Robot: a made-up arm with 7 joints. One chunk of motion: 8 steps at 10 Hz.
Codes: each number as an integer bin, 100 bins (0 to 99) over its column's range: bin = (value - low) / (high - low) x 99, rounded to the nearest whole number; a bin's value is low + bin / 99 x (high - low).
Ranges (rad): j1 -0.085..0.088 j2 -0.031..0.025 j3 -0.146..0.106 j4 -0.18..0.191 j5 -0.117..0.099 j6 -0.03..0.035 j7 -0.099..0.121
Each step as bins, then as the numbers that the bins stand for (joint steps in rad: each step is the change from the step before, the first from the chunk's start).
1 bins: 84 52 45 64 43 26 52
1 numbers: 0.06179 -0.00159 -0.03145 0.05984 -0.02318 -0.01293 0.01656
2 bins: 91 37 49 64 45 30 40
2 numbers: 0.07402 -0.01007 -0.02127 0.05984 -0.01882 -0.01030 -0.01011
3 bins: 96 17 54 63 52 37 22
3 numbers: 0.08276 -0.02138 -0.00855 0.05609 -0.00355 -0.00571 -0.05011
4 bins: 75 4 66 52 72 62 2
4 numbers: 0.04606 -0.02874 0.02200 0.01487 0.04009 0.01071 -0.09456
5 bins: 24 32 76 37 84 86 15
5 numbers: -0.04306 -0.01290 0.04745 -0.04134 0.06627 0.02646 -0.06567
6 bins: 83 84 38 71 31 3 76
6 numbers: 0.06004 0.01652 -0.04927 0.08607 -0.04936 -0.02803 0.06989
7 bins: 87 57 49 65 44 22 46
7 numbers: 0.06703 0.00124 -0.02127 0.06359 -0.02100 -0.01556 0.00322
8 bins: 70 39 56 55 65 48 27
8 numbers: 0.03732 -0.00894 -0.00345 0.02611 0.02482 0.00152 -0.03900
